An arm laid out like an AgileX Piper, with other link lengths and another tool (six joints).
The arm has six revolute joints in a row. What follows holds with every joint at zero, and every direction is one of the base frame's.
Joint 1 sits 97.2 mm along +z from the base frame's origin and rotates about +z.
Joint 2 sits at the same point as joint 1 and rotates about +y.
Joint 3 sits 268.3 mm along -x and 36.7 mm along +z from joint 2 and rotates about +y.
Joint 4 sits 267.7 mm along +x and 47.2 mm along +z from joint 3 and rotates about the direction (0.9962, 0, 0.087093).
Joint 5 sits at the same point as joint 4 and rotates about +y.
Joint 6 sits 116.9 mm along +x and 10.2 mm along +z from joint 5 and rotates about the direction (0.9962, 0, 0.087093).
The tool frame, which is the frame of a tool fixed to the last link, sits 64.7 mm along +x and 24 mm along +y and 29.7 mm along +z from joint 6; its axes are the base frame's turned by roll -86.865, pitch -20.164 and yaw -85.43 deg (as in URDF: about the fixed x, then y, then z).
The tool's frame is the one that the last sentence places.
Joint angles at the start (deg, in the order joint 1, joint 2, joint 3, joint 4, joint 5, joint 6): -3.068, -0.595, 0.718, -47.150, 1.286, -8.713
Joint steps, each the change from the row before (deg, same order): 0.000, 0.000, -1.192, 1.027, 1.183, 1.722; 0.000, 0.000, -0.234, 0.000, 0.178, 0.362; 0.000, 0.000, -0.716, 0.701, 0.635, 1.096; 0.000, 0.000, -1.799, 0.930, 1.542, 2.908; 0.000, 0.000, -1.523, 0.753, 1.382, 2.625; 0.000, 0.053, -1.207, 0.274, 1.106, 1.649; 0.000, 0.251, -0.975, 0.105, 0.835, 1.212; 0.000, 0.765, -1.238, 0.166, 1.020, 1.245
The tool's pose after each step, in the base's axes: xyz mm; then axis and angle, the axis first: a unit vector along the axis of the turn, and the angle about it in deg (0 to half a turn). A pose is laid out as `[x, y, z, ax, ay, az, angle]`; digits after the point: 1 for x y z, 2 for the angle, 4 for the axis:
[184.5, 18.0, 192.6, -0.7070, 0.1264, -0.6958, 170.15]
[184.3, 17.6, 194.2, -0.7059, 0.1292, -0.6965, 169.94]
[183.6, 16.4, 199.4, -0.7022, 0.1418, -0.6977, 168.80]
[181.6, 13.2, 212.2, -0.6926, 0.1693, -0.7011, 166.39]
[179.6, 10.4, 222.8, -0.6840, 0.1934, -0.7033, 164.24]
[178.0, 8.0, 230.6, -0.6779, 0.2084, -0.7050, 163.11]
[177.1, 6.2, 236.2, -0.6740, 0.2193, -0.7054, 162.39]
[177.0, 3.9, 241.8, -0.6719, 0.2321, -0.7034, 161.72]

